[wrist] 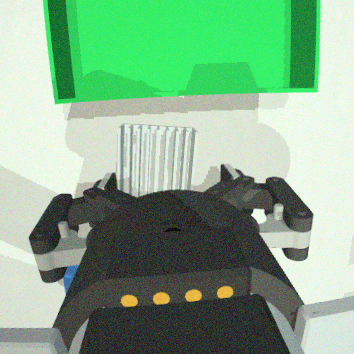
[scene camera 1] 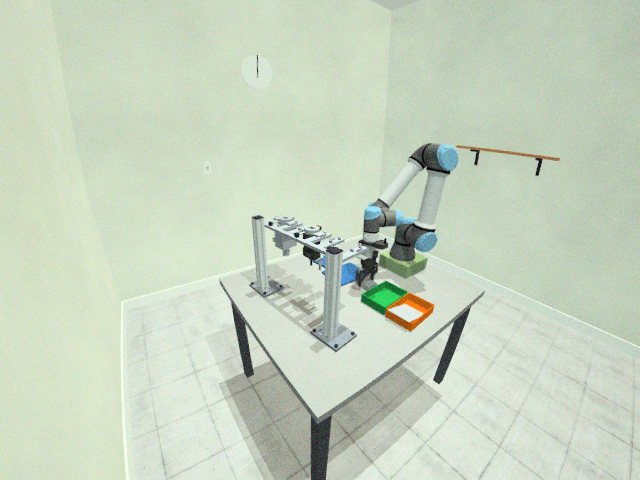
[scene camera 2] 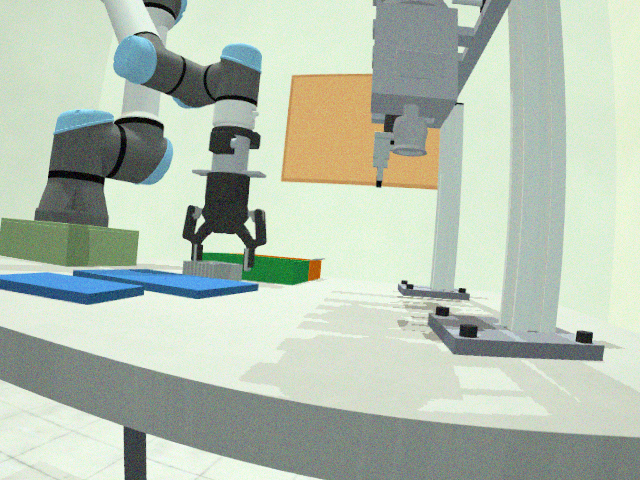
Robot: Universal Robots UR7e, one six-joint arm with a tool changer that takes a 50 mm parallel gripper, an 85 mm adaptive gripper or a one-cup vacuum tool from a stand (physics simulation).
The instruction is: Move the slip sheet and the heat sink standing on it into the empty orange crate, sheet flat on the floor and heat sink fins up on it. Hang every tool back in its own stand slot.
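Pixels of known places: hand, its tool point: [scene camera 2: 229, 165]; arm's base, origin of its link: [scene camera 1: 402, 255] [scene camera 2: 71, 224].
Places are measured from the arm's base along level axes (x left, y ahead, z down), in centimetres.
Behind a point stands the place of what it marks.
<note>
The grey heat sink [scene camera 1: 368, 284] @(x 2.1, y 34.4, z 4.4 cm) [scene camera 2: 212, 269] @(x -5.2, y 34.2, z 5.3 cm) [wrist: 156, 157] @(x 2.2, y 32.9, z 4.4 cm) stands fins up on the table, beside the green crate. The white slip sheet [scene camera 1: 405, 311] @(x 26.8, y 39.3, z 4.7 cm) is in the orange crate [scene camera 1: 398, 319] @(x 27.3, y 45.7, z 5.1 cm) [scene camera 2: 314, 270] @(x 26.1, y 45.7, z 5.3 cm). A thin pale edge shows at that crate's rim in scene camera 2, and I cannot tell whether the sheet lies fully flat. My adaptive gripper [scene camera 1: 367, 280] [scene camera 2: 223, 257] [wrist: 169, 178] is open, pointing down low over the heat sink. Its fingertips are apart, near the height of the fin tops. The gripper body hides the near part of the heat sink in the wrist view.
The green crate [scene camera 1: 373, 304] @(x 13.6, y 45.3, z 5.0 cm) [scene camera 2: 279, 270] @(x 6.4, y 42.4, z 5.0 cm) [wrist: 304, 50] @(x 9.4, y 44.8, z 4.7 cm) adjoins the orange crate. Blue plates [scene camera 1: 345, 273] [scene camera 2: 67, 287] lie on the table near the heat sink. The tool stand [scene camera 1: 332, 299] @(x 15.5, y 74.2, z -12.7 cm) [scene camera 2: 535, 155] @(x -34.4, y 73.4, z -8.8 cm) holds the vacuum tool [scene camera 2: 413, 67] @(x -35.4, y 62.3, z -15.4 cm) and a black gripper [scene camera 1: 311, 251].
</note>
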